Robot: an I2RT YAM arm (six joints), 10 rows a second.
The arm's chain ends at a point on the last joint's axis. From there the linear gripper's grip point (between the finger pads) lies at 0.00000 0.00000 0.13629 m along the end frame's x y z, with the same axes.
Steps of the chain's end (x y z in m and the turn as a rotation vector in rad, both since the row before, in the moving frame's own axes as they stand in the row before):
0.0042 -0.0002 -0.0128 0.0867 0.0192 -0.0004
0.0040 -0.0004 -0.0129 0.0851 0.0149 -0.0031
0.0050 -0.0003 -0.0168 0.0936 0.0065 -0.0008
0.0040 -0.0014 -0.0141 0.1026 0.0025 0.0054
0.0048 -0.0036 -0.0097 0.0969 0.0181 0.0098
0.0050 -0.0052 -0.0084 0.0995 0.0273 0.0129
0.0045 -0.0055 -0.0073 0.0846 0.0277 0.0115
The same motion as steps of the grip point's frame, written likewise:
0.0068 -0.0120 -0.0133 0.0867 0.0192 -0.0004
0.0060 -0.0120 -0.0134 0.0851 0.0149 -0.0031
0.0059 -0.0130 -0.0174 0.0936 0.0065 -0.0008
0.0044 -0.0154 -0.0148 0.1026 0.0025 0.0054
0.0073 -0.0168 -0.0104 0.0969 0.0181 0.0098
0.0088 -0.0187 -0.0091 0.0995 0.0273 0.0129
0.0083 -0.0170 -0.0078 0.0846 0.0277 0.0115

